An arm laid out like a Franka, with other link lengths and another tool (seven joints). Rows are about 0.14 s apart.
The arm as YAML. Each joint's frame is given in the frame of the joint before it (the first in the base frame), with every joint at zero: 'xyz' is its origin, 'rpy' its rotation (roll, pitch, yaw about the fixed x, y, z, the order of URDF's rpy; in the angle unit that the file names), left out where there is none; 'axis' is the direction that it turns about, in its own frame. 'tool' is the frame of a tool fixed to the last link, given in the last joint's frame.
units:
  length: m
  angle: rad
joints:
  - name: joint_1
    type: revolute
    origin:
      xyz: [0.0, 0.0, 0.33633]
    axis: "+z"
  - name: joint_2
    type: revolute
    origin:
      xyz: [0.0, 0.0, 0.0]
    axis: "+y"
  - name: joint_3
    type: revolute
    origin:
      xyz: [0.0, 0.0, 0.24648]
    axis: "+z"
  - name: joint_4
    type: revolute
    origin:
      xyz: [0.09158, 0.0, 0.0]
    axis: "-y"
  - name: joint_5
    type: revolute
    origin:
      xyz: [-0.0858, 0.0, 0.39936]
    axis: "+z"
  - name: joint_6
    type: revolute
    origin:
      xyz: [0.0, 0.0, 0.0]
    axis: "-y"
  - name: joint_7
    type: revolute
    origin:
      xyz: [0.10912, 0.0, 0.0]
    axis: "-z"
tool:
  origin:
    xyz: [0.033, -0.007, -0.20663]
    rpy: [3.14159, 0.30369, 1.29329]
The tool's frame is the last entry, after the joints.
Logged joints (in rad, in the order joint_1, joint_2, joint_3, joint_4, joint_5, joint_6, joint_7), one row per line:
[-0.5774, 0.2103, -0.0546, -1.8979, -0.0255, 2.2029, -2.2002]
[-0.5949, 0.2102, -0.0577, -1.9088, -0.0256, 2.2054, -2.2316]
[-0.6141, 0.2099, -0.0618, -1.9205, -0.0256, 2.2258, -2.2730]
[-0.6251, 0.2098, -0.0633, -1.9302, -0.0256, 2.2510, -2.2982]
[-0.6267, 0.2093, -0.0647, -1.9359, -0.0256, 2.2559, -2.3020]
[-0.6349, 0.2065, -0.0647, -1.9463, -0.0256, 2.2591, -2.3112]
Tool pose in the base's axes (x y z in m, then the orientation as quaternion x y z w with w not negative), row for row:
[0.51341, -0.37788, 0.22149, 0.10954, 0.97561, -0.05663, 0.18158]
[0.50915, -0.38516, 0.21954, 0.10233, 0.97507, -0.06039, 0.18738]
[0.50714, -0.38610, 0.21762, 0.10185, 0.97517, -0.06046, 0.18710]
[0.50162, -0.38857, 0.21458, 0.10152, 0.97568, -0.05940, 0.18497]
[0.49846, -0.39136, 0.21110, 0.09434, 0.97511, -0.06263, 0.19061]
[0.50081, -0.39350, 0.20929, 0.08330, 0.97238, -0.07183, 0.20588]
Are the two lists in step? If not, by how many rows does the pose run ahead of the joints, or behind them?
The pose runs 2 rows ahead of the joints: the pose in row i belongs to the joints in row i + 2.
